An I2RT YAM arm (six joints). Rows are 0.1 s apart.
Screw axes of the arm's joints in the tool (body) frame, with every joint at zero. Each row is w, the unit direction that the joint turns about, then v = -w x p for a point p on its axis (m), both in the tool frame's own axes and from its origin. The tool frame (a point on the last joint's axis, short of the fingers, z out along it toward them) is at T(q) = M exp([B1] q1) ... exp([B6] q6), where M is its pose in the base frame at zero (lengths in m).
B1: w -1 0 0 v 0.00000 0.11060 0.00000
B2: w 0 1 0 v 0.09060 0.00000 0.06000
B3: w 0 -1 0 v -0.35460 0.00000 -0.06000
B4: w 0 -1 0 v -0.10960 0.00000 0.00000
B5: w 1 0 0 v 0.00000 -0.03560 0.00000
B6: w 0 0 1 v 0.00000 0.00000 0.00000
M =
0 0 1 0.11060
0 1 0 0.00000
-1 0 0 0.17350
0 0 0 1
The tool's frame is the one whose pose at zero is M.
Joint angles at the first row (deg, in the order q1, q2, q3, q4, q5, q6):
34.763, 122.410, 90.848, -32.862, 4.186, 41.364
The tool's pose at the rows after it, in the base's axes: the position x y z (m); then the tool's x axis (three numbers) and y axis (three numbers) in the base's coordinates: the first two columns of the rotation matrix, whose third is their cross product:
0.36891 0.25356 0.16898 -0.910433 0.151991 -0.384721 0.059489 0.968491 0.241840
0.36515 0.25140 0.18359 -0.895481 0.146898 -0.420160 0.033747 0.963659 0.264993
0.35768 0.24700 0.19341 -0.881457 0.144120 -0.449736 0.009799 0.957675 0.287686
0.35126 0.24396 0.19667 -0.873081 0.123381 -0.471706 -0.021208 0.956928 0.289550
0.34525 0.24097 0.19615 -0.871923 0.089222 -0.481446 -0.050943 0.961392 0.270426
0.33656 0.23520 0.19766 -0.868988 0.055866 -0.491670 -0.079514 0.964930 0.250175
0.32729 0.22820 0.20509 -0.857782 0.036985 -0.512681 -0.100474 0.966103 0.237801
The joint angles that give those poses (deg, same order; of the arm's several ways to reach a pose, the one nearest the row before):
34.829, 121.206, 90.737, -32.796, 4.120, 40.271
34.872, 118.519, 89.450, -31.398, 4.054, 39.353
34.938, 115.350, 86.454, -29.036, 3.792, 38.632
35.091, 113.295, 83.919, -27.201, 3.726, 37.168
35.245, 111.962, 81.930, -26.654, 3.924, 35.267
35.310, 109.712, 79.178, -26.218, 4.186, 33.321
35.309, 106.608, 76.554, -25.823, 4.754, 31.856

